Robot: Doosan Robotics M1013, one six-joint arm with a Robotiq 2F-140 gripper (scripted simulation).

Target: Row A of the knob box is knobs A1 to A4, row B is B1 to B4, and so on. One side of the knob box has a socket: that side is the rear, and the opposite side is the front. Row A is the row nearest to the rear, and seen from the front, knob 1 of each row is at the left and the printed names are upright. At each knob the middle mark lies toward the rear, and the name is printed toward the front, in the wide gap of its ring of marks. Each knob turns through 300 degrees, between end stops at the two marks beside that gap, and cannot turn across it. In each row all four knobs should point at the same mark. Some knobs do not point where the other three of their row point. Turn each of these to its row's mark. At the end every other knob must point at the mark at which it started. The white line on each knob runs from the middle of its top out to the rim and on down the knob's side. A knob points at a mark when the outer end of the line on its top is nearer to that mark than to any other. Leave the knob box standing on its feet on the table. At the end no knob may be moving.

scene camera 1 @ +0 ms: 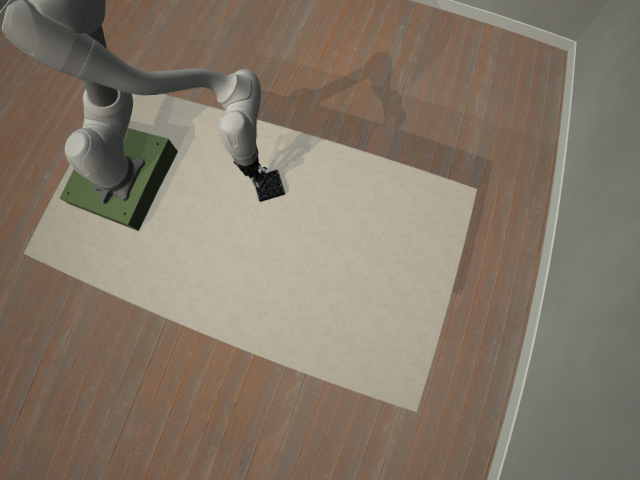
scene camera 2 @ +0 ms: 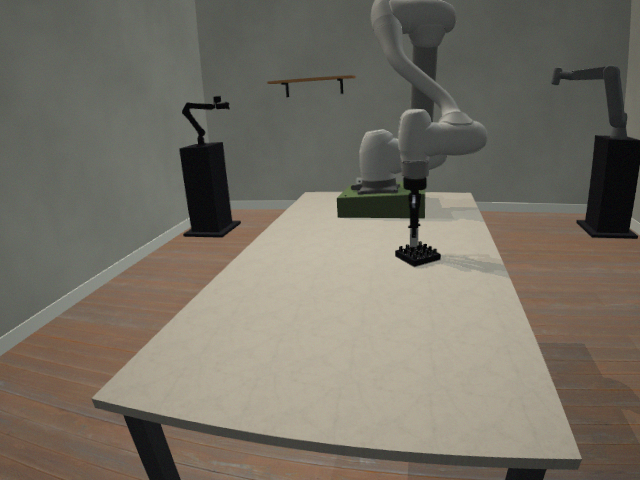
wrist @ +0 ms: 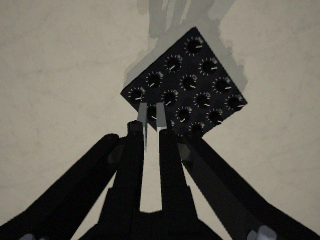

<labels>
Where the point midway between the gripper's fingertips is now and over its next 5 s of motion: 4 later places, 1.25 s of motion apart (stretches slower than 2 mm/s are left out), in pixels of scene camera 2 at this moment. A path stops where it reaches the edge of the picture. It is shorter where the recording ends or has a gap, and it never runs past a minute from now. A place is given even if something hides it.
My gripper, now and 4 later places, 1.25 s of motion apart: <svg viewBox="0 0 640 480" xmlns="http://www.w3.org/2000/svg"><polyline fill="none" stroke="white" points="413,245 428,232 430,239 430,245 430,243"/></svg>
</labels>
